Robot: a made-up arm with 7 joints.
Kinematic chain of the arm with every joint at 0, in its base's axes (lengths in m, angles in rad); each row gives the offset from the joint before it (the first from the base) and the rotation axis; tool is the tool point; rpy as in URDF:
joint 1: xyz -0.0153 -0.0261 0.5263 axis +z
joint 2: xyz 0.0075 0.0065 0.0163 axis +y
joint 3: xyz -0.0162 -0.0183 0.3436 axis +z
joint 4: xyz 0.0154 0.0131 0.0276 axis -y
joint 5: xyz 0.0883 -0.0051 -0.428 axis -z
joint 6: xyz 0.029 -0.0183 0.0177 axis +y
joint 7: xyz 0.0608 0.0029 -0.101 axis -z
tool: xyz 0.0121 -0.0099 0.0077 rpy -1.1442 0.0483 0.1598
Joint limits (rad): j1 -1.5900..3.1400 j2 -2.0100..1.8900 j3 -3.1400..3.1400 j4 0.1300..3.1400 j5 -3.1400..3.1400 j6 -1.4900..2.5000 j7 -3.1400..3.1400
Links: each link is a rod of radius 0.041 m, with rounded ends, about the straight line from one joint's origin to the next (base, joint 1, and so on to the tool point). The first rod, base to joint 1, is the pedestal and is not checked.
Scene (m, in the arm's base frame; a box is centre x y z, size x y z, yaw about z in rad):
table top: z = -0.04
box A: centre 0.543 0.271 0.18 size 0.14 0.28 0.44 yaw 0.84
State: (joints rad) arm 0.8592 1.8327 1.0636 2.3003 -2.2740 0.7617 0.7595
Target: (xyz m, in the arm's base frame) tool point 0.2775 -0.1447 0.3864
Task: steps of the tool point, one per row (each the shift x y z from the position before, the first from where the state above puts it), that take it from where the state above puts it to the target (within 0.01 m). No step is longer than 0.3 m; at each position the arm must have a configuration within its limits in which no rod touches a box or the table.
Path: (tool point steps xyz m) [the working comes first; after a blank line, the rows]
Joints at the target: -0.1106 0.4865 -0.1210 0.4734 -1.9250 1.4037 0.8750
Straight joint move there: touches box A.

1: -0.0383 -0.0184 0.0542
2: -0.0282 -0.0486 0.0291
3: -0.0157 -0.0737 0.0093
4: -0.0061 -0.0946 -0.0012
5: 0.1503 -0.1994 -0.0180
6: 0.0486 -0.2413 0.0307
7: -0.0810 -0.2029 0.0569

